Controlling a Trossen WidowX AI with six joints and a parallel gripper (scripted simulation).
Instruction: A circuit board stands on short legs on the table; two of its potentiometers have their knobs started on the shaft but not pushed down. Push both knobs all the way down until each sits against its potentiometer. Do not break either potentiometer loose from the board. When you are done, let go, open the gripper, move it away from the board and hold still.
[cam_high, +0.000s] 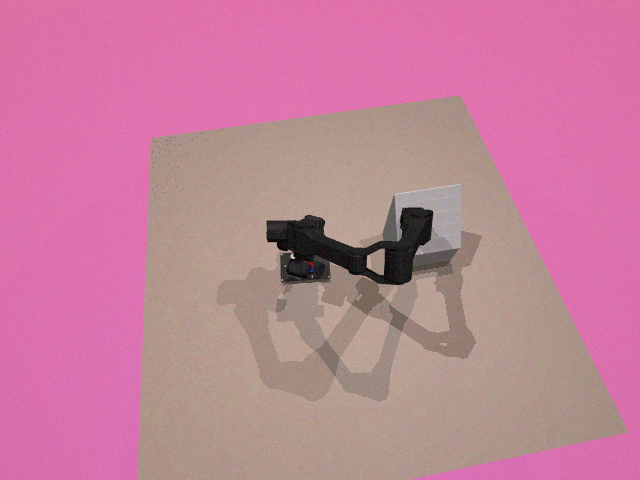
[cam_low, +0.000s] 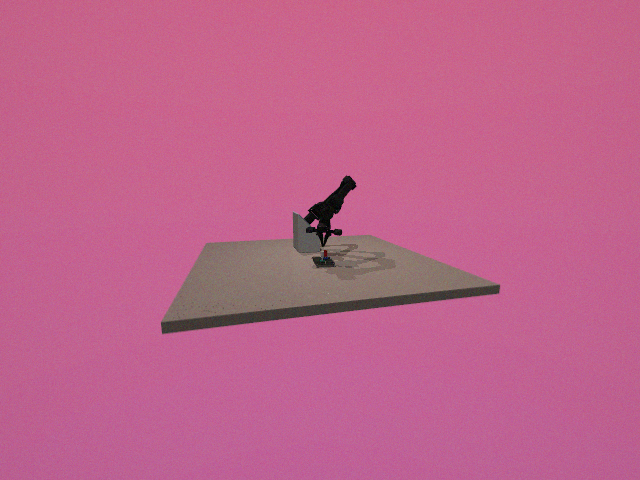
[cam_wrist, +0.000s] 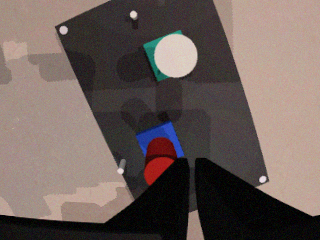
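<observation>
Now: the grey knob 4 cm ahead of my gripper tip, 3 cm below it and 1 cm to the right of it. Also, from my gripper tip: red knob 4 cm below, 1 cm to the left, 1 cm behind.
</observation>
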